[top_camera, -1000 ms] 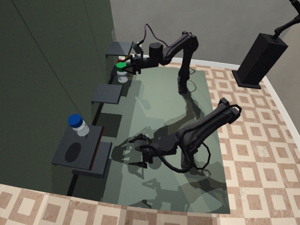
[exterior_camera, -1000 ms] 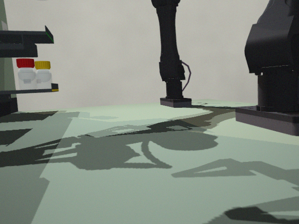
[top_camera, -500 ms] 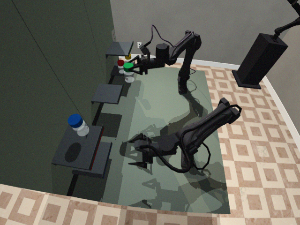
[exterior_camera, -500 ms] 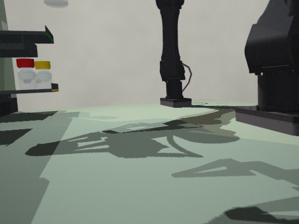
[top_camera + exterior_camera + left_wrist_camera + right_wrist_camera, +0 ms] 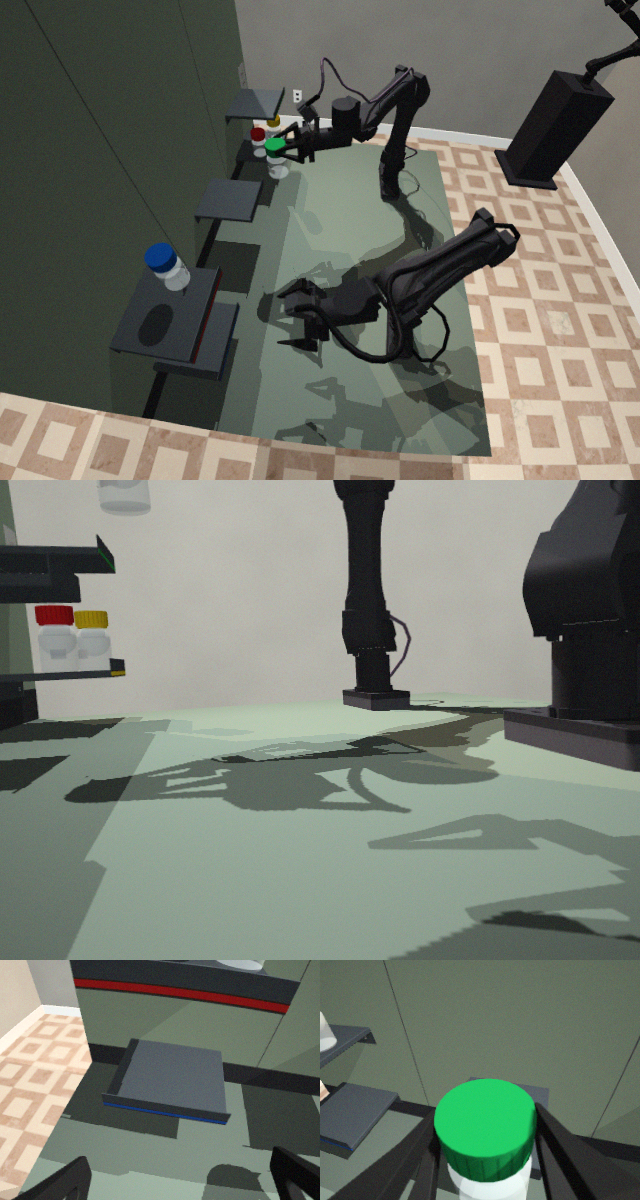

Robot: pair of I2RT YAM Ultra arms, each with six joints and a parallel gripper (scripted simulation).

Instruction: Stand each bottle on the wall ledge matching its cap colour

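Now: left hand 23 cm short of the blue-capped bottle, 8 cm below it and 5 cm to the left of it. Round my left hand: red-capped bottle 73 cm to the right, 22 cm ahead, 12 cm below; green-capped bottle 42 cm to the right, 7 cm ahead, 7 cm above; yellow-capped bottle 83 cm to the right, 18 cm ahead, 12 cm below.
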